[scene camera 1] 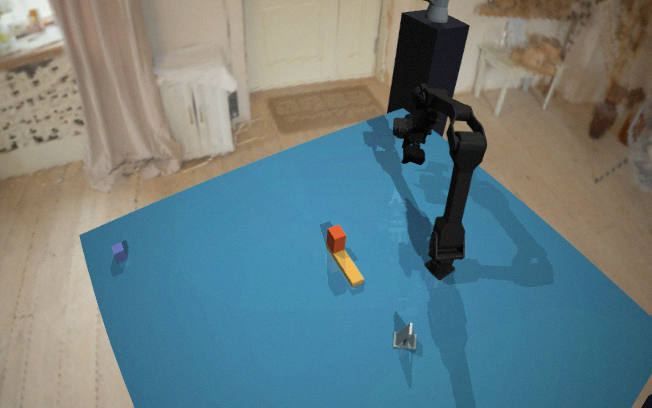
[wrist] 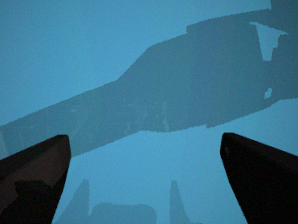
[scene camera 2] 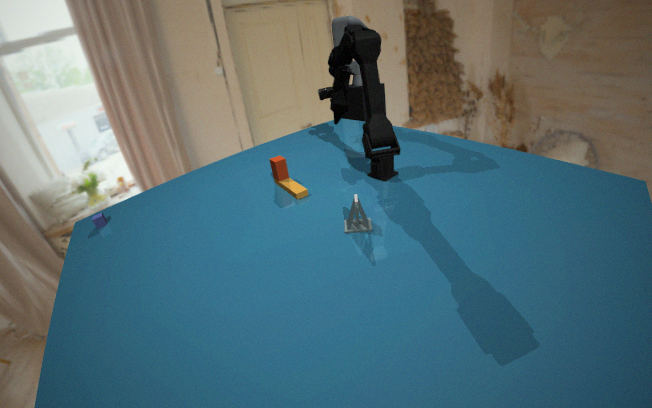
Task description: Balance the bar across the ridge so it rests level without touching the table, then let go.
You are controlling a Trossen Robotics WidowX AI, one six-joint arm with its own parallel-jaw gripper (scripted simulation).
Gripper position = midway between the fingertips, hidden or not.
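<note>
My gripper (scene camera 1: 403,155) is open and holds nothing; I see the gripper in scene camera 2 (scene camera 2: 335,121) as well, and in the wrist view (wrist: 146,144). There is also a bar (scene camera 1: 336,238), which scene camera 2 shows too (scene camera 2: 278,164). In the wrist view the bar is out of frame.
</note>
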